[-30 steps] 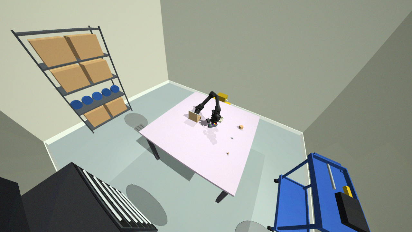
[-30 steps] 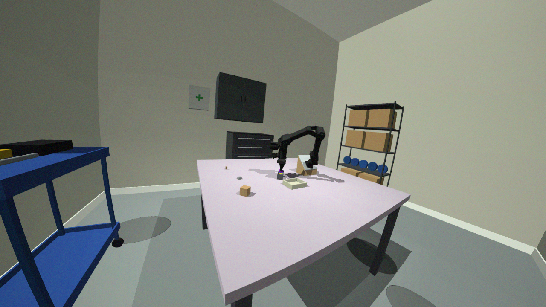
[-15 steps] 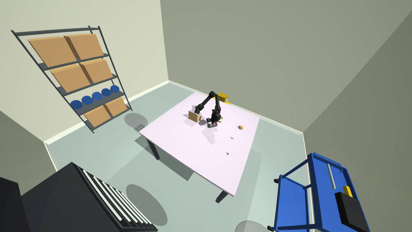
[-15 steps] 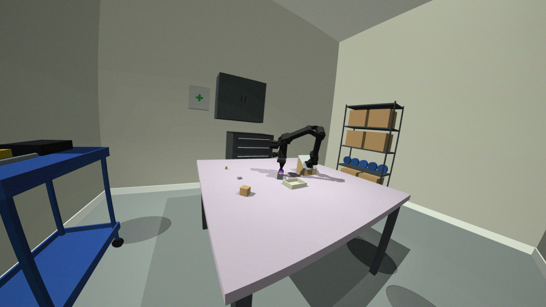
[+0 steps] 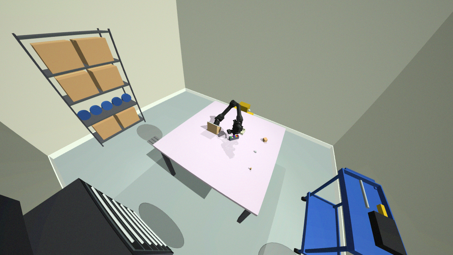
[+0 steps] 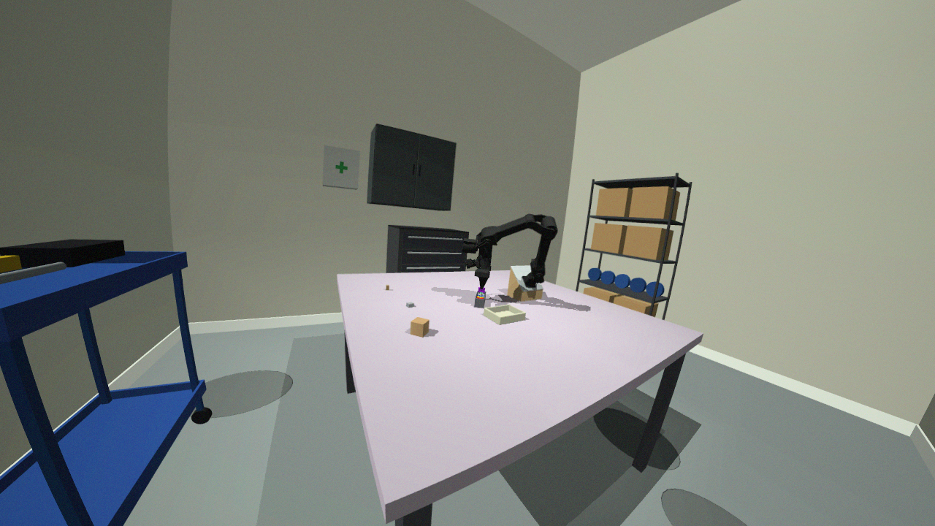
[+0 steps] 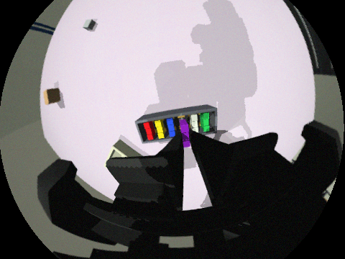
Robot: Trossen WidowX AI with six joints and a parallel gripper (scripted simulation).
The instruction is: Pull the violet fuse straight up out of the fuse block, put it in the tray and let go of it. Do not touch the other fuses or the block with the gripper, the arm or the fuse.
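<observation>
The tray is 10 mm behind my gripper tip, 180 mm to the left of it and 60 mm below it. The rest, counted from my gripper tip: violet fuse 10 mm below; grey piece 320 mm ahead, 20 mm to the right, 60 mm below; tan cube 350 mm ahead, 230 mm to the left, 50 mm below.
</observation>
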